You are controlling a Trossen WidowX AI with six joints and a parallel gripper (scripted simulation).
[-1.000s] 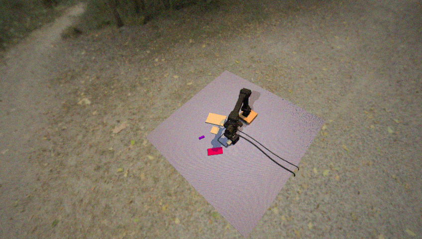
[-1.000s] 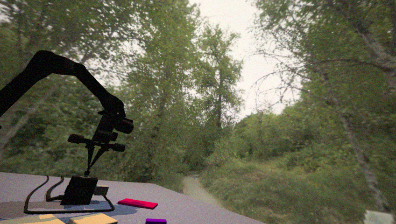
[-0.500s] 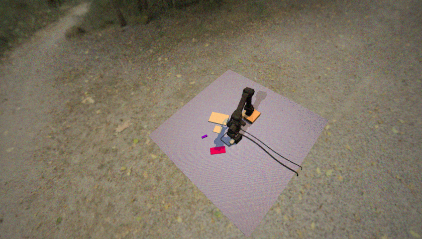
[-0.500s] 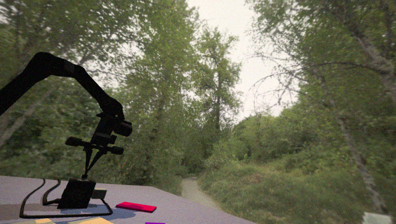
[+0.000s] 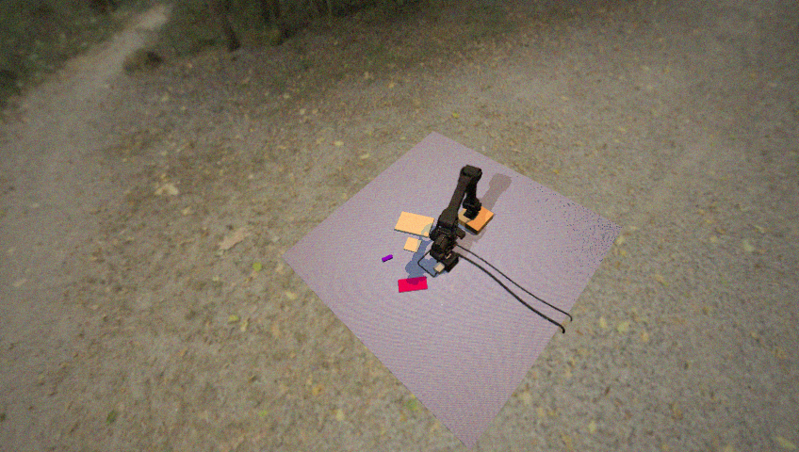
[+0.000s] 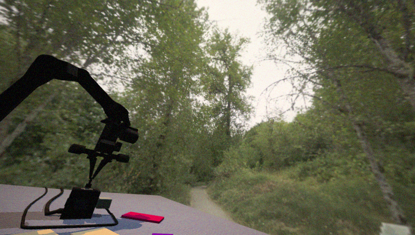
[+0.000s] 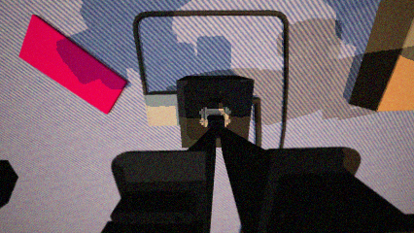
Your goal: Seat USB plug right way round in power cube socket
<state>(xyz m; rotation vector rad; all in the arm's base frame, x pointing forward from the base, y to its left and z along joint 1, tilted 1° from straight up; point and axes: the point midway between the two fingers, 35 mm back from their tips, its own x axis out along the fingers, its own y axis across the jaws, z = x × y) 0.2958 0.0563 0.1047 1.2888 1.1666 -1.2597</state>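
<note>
Right now my gripper tip is 20 mm above the USB plug. Round my gripper tip: purple piece (270 mm to the right, 160 mm ahead, 100 mm below); magenta flat block (190 mm ahead, 100 mm below, 70 mm to the right).
</note>
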